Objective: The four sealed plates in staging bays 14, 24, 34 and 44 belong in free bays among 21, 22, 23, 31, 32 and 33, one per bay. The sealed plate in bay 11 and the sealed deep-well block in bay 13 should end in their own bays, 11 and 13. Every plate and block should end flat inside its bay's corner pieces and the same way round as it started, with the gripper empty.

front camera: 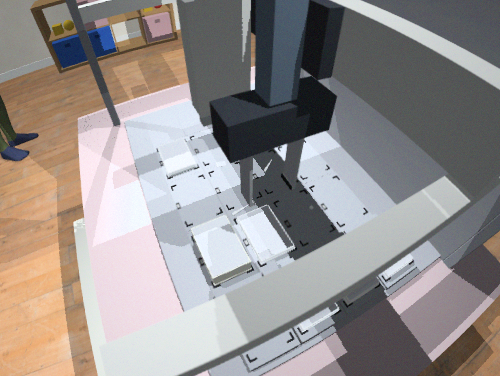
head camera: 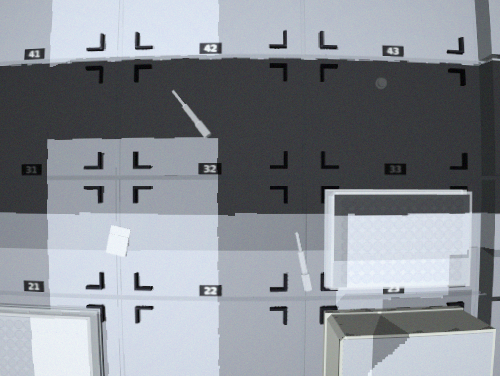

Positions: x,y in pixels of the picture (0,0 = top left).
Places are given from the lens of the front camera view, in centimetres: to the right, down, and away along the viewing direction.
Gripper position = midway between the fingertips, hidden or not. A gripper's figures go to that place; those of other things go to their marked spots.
my gripper [front camera: 268,190]: 3, 0, 50
sealed deep-well block [front camera: 225,258]: -5, 14, 54
